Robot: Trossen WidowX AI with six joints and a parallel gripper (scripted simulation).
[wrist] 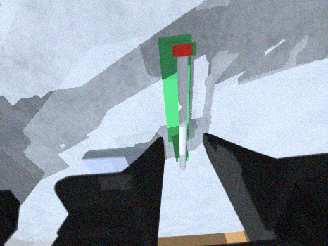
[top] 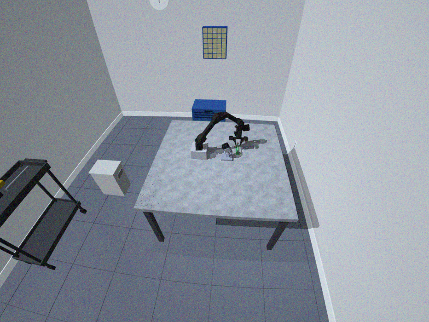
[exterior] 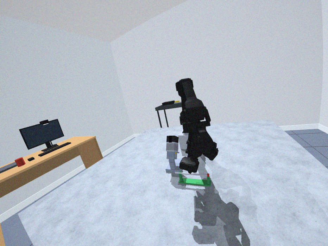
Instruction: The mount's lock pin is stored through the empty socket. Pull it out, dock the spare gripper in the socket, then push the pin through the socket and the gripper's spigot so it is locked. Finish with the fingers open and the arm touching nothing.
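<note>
Now: the green cradle 10 mm to the left of my gripper tip and 40 mm below it. Round my gripper tip: spare gripper (120 mm behind, 110 mm to the right, 60 mm above); then mount (100 mm behind, 110 mm to the right, 10 mm below).
</note>
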